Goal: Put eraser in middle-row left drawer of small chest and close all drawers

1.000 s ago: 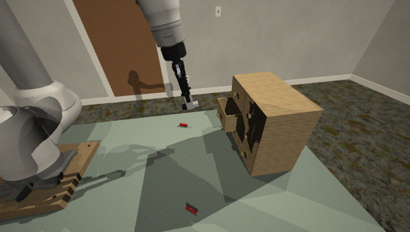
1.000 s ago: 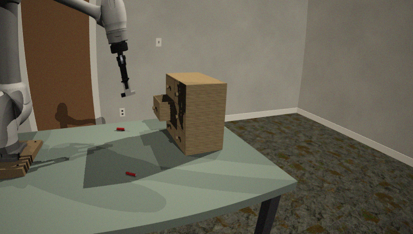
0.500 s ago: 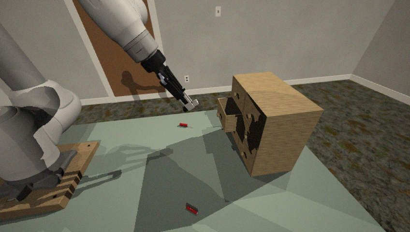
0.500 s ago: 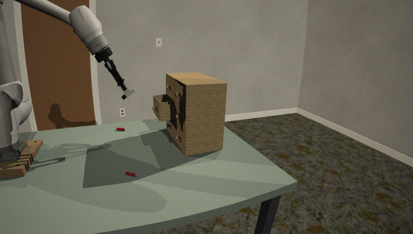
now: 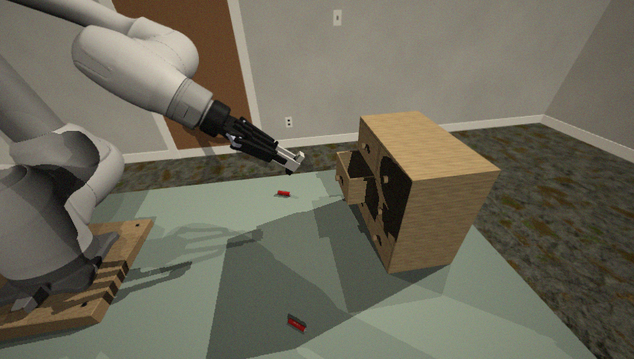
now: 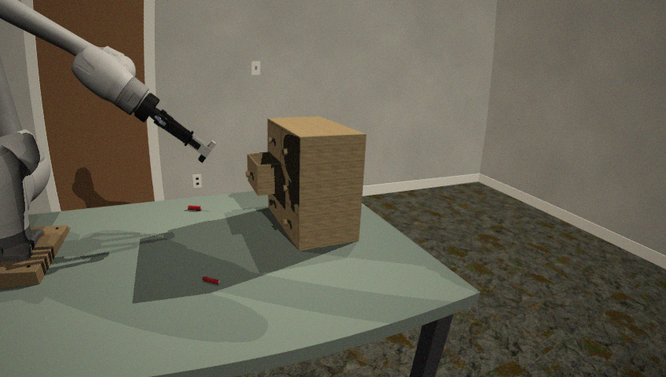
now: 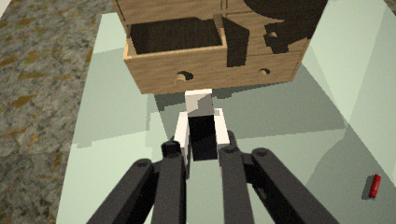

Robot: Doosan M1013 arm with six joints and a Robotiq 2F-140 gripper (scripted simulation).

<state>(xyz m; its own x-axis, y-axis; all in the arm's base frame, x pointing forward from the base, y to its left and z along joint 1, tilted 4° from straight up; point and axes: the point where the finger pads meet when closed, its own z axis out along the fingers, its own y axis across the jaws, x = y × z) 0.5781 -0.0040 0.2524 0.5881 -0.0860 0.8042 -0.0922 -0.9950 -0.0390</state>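
Right now my hand is 20 mm short of the eraser and 10 mm above it.
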